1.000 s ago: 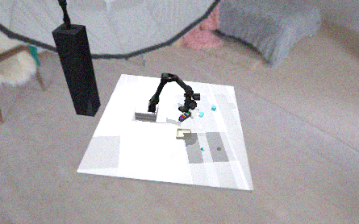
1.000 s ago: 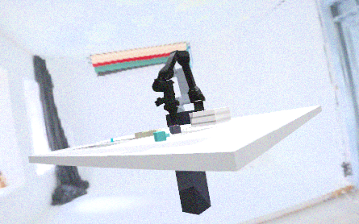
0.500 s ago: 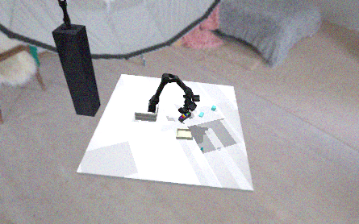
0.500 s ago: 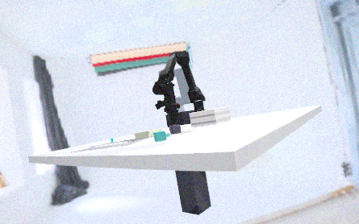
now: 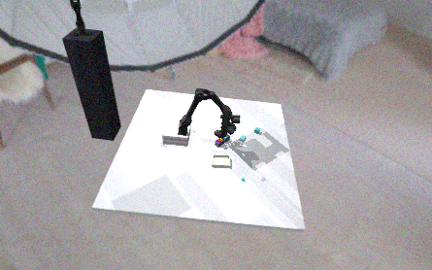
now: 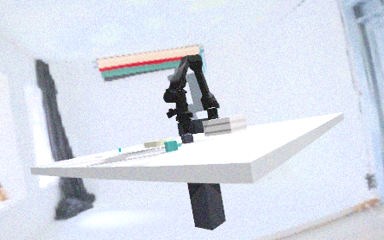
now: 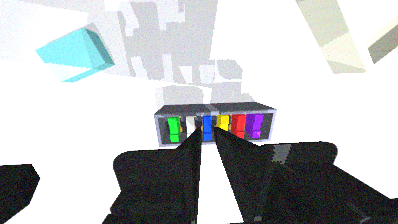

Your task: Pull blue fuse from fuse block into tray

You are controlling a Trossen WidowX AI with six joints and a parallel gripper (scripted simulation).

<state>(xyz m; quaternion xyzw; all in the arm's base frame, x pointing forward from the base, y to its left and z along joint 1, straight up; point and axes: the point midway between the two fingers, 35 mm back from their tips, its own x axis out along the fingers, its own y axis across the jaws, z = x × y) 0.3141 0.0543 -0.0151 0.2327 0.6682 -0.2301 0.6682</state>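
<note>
Right now the blue fuse is 2 cm below my gripper tip. Also, from my gripper tip: beige tray (22 cm to the right, 4 cm below).
</note>
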